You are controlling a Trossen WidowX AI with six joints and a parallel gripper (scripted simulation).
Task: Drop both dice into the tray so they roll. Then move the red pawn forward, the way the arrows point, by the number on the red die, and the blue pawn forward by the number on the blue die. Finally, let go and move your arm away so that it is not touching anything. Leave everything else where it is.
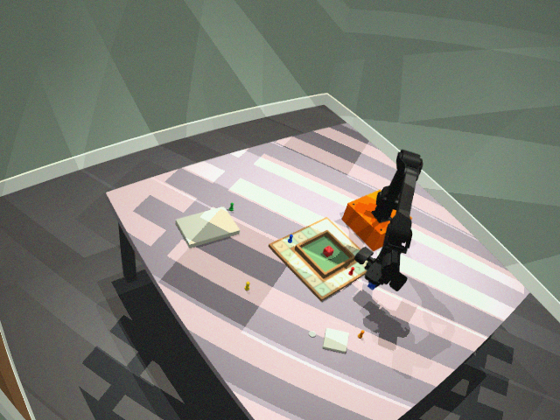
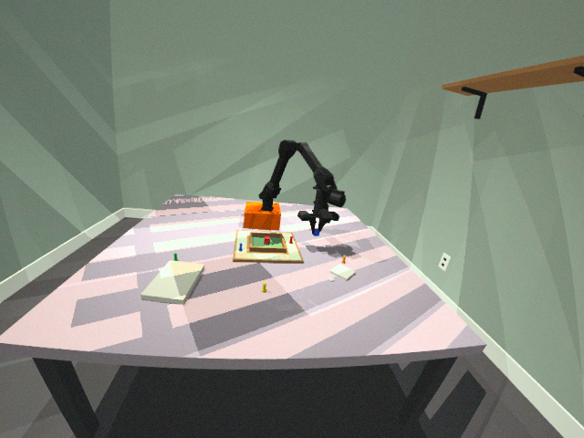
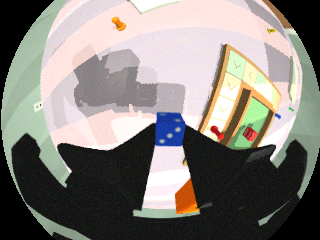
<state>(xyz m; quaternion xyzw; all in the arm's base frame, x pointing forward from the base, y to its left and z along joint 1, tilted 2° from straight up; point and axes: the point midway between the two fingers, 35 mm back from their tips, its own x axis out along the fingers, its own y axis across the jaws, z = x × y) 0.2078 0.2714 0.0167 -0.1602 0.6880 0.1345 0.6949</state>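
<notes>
Now: the red pawn 110 mm to the right of my gripper tip, 50 mm below it and 10 mm ahead of it. The rest, counted from my gripper tip: orange pawn (130 mm to the left, 100 mm ahead, 60 mm below); then blue pawn (310 mm to the right, 150 mm ahead, 50 mm below); then yellow pawn (370 mm ahead, 160 mm to the right, 60 mm below).
</notes>
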